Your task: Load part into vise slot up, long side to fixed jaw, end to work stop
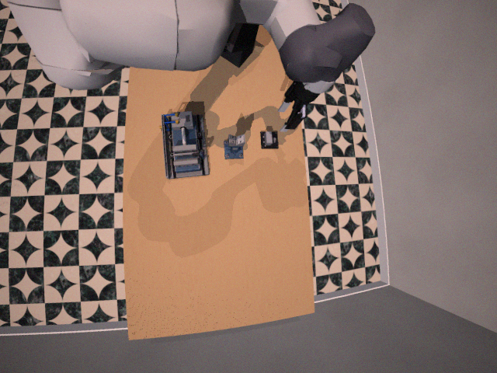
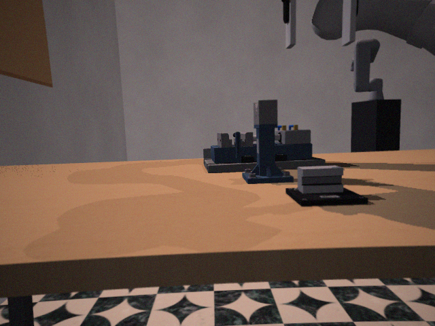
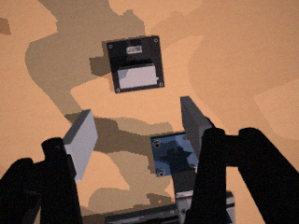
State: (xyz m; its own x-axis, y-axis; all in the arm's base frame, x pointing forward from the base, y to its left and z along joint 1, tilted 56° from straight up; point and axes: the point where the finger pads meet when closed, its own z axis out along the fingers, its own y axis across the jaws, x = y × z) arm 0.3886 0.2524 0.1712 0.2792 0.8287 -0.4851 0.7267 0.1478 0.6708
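Right now the part is 10 mm to the left of my hand and 230 mm below it. Round my hand: work stop 30 mm behind, 360 mm to the right, 160 mm below; then infeed plate 10 mm to the left, 250 mm below; then air cylinder rod 130 mm behind, 380 mm to the right, 180 mm below.
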